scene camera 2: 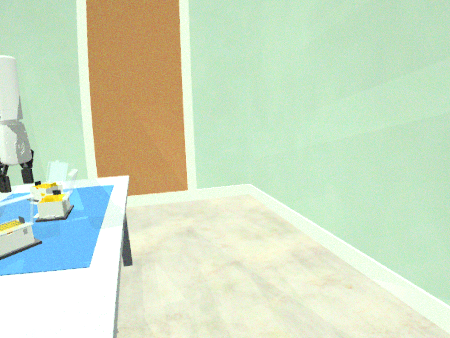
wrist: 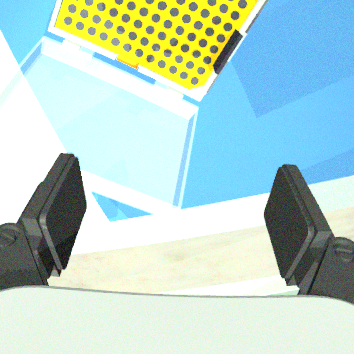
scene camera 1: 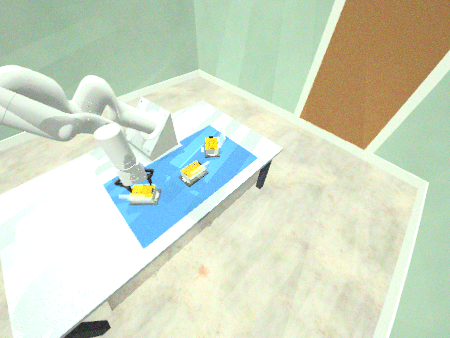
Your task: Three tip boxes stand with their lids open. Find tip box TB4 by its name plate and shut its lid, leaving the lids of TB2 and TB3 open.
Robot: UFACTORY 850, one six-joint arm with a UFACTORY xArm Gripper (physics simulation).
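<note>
Tip box TB4 (scene camera 1: 142, 190) (wrist: 150, 27) stands at the left of the blue mat in the scene camera 1 view, its yellow rack exposed. Its clear lid (wrist: 120, 135) is open, hinged on the box side nearest my gripper. No name plate is readable now. My gripper (scene camera 1: 139, 185) (scene camera 2: 16, 185) (wrist: 176, 184) is open and empty, above and beside the box on its lid side. In the wrist view the lid shows between and beyond the fingers. A middle box (scene camera 1: 194, 171) (scene camera 2: 54, 208) and a far box (scene camera 1: 211, 145) (scene camera 2: 46, 191) have open lids; which is TB2 or TB3 I cannot tell.
The blue mat (scene camera 1: 150, 230) (scene camera 2: 85, 245) lies on the white table (scene camera 1: 60, 240) (scene camera 2: 60, 300). The robot's base stands at the table's back edge. In the wrist view the table edge and the floor (wrist: 175, 260) show below the lid.
</note>
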